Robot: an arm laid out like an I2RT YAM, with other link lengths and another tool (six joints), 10 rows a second.
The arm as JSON. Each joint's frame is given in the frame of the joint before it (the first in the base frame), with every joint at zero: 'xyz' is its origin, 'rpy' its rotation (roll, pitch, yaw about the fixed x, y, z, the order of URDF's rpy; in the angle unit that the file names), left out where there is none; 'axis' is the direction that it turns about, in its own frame. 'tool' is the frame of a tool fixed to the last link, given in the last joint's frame.
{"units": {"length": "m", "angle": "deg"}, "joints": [
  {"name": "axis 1", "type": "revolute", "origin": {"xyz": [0.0, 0.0, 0.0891]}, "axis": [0.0, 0.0, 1.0]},
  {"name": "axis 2", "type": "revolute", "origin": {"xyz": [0.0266, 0.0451, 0.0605], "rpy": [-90.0, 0.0, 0.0]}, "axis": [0.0, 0.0, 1.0]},
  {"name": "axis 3", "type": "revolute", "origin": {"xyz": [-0.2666, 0.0, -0.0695], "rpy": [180.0, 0.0, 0.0]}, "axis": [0.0, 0.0, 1.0]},
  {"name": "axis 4", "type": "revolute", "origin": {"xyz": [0.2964, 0.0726, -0.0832]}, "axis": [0.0, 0.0, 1.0]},
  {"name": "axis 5", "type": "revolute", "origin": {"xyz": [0.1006, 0.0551, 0.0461], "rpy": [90.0, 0.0, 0.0]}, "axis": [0.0, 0.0, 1.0]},
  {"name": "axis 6", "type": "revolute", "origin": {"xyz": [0.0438, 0.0, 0.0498], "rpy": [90.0, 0.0, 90.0]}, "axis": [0.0, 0.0, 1.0]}
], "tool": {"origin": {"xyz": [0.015, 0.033, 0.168], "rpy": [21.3, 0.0, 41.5]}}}
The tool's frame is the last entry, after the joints.
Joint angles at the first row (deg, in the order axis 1, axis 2, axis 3, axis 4, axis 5, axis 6):
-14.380, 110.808, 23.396, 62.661, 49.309, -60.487
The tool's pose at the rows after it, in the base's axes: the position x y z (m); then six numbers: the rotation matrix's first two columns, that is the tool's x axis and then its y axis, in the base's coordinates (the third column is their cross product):
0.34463, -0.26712, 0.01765, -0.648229, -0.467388, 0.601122, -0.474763, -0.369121, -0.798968
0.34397, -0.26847, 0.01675, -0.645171, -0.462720, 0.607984, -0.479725, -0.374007, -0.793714
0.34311, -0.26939, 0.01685, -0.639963, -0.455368, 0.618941, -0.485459, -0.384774, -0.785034
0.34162, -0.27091, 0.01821, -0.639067, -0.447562, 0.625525, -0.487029, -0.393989, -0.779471
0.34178, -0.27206, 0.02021, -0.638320, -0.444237, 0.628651, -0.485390, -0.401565, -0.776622
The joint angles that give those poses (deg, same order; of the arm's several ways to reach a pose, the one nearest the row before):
-14.651, 111.462, 23.632, 63.026, 49.214, -60.901
-14.840, 112.297, 23.729, 64.088, 49.282, -61.621
-14.939, 113.353, 23.699, 65.900, 49.480, -62.891
-15.181, 114.093, 23.513, 67.754, 49.557, -64.004
-15.376, 114.382, 23.438, 68.906, 49.400, -64.826

